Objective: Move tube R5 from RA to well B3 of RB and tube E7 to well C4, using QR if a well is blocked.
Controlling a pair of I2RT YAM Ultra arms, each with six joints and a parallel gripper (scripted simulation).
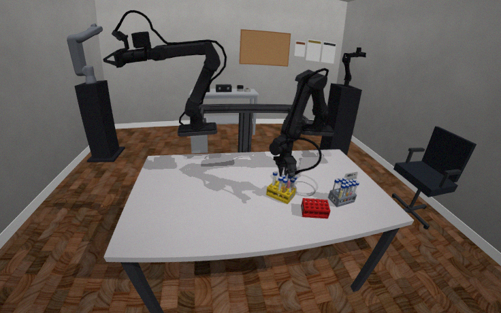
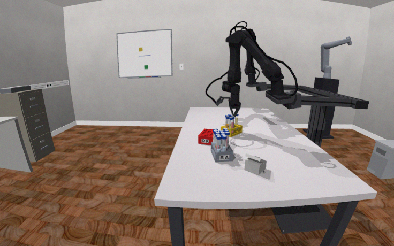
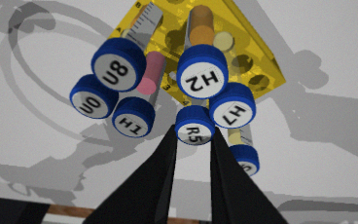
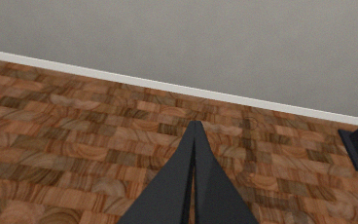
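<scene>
Right now the yellow rack RB is 10 mm ahead of my left hand and 100 mm below it. Round my left hand: red rack QR (160 mm ahead, 140 mm to the left, 100 mm below); grey button box (60 mm behind, 460 mm to the left, 80 mm below); grey rack RA (90 mm ahead, 330 mm to the left, 100 mm below).
</scene>
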